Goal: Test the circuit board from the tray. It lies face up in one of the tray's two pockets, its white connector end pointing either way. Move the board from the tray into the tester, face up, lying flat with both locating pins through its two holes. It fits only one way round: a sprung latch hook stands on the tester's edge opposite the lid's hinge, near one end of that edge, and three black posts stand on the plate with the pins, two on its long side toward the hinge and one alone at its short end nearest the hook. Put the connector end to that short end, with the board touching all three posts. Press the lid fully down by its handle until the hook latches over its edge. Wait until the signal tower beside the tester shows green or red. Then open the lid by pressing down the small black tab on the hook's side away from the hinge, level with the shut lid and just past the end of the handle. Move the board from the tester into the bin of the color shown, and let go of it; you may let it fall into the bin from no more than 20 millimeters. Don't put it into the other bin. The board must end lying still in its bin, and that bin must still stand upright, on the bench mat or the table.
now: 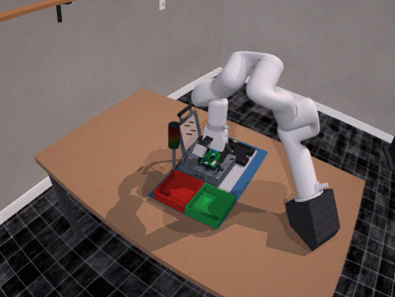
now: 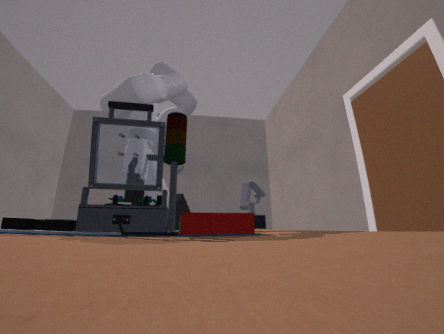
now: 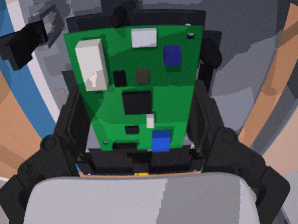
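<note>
My gripper is now right at the green circuit board. From my hand the other things lie so: tester lid 120 mm ahead, 100 mm above, 30 mm to the right; black latch block 70 mm to the left, 50 mm behind; tester plate 20 mm below, 10 mm ahead.
</note>
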